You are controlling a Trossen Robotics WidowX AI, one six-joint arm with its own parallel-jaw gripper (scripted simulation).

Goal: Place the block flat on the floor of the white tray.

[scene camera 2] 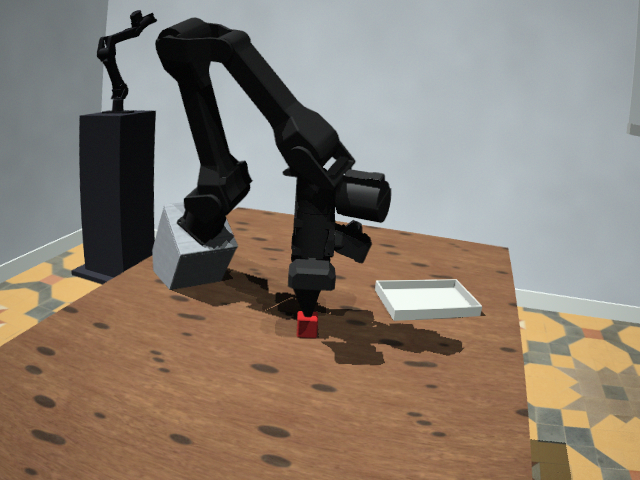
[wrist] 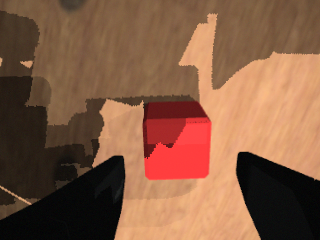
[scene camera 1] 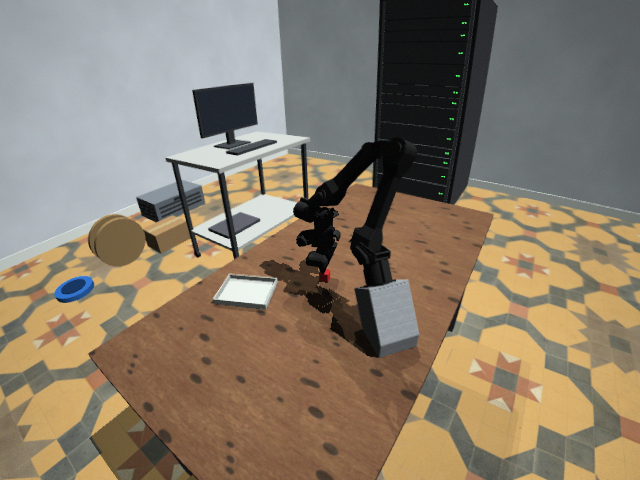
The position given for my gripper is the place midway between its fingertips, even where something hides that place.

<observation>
I see my gripper (scene camera 2: 307,309), a red block (wrist: 176,135) and a white tray (scene camera 2: 447,298).
The white tray is seen too in scene camera 1 (scene camera 1: 237,290). My gripper also shows in the wrist view (wrist: 181,164) and in scene camera 1 (scene camera 1: 324,268). The wrist view does not show the white tray: it is out of frame.
</observation>
